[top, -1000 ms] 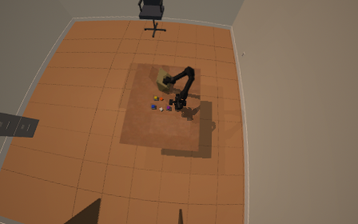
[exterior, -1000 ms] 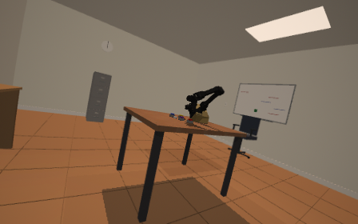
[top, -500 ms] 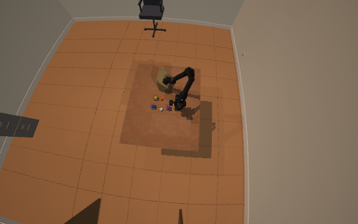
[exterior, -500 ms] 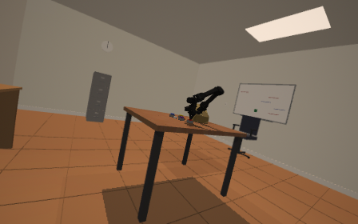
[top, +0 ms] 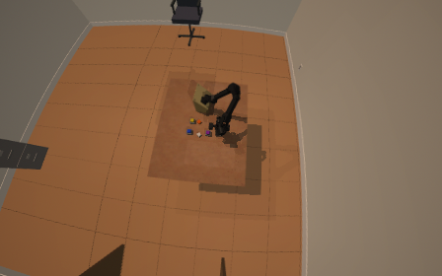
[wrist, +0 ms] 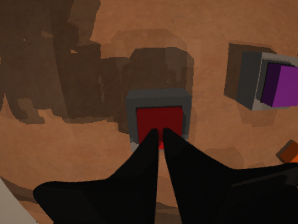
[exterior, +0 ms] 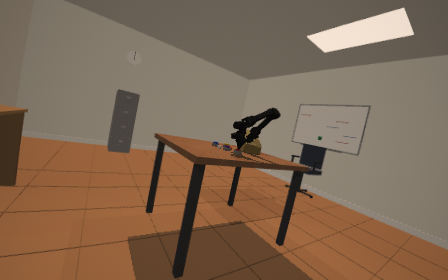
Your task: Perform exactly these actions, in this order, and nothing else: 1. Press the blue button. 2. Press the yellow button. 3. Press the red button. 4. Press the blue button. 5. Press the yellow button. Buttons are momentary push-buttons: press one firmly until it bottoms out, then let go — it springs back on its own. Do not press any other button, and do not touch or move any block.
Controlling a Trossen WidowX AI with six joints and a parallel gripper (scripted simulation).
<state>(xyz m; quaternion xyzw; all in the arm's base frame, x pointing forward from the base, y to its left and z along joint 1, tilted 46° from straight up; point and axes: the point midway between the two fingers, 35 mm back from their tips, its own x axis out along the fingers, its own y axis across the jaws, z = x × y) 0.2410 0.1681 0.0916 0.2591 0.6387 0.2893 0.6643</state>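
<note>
The red button is 10 mm below my gripper tip. The rest, counted from my gripper tip: purple button (100 mm to the right, 40 mm ahead); then yellow button (280 mm to the right, 60 mm behind); then orange block (210 mm to the right, 60 mm behind, 20 mm below).
</note>
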